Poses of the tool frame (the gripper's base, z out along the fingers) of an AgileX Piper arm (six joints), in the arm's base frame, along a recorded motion.
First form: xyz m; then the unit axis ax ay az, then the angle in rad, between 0 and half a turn.
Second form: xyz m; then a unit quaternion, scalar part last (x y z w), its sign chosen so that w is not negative. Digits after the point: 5 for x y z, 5 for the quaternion.
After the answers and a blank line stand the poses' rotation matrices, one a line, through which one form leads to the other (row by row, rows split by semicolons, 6 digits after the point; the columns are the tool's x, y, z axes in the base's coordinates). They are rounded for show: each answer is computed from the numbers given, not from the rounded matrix.
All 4 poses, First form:
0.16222 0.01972 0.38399 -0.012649 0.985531 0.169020 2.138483
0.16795 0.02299 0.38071 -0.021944 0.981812 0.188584 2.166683
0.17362 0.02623 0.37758 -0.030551 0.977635 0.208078 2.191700
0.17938 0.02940 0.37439 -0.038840 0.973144 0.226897 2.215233
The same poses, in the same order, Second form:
0.16222 0.01972 0.38399 -0.01109 0.86415 0.14820 0.48079
0.16795 0.02299 0.38071 -0.01939 0.86746 0.16662 0.46838
0.17362 0.02623 0.37758 -0.02717 0.86943 0.18505 0.45729
0.17938 0.02940 0.37439 -0.03475 0.87061 0.20299 0.44680

-0.537437 -0.161678 0.827660; 0.123340 0.955826 0.266804; -0.834235 0.245474 -0.493755
-0.560491 -0.189719 0.806137; 0.122445 0.943724 0.307232; -0.819059 0.270908 -0.505719
-0.580294 -0.216485 0.785107; 0.121997 0.930039 0.346619; -0.805218 0.296922 -0.513285
-0.598333 -0.241893 0.763862; 0.120887 0.915175 0.384501; -0.792075 0.322401 -0.518338

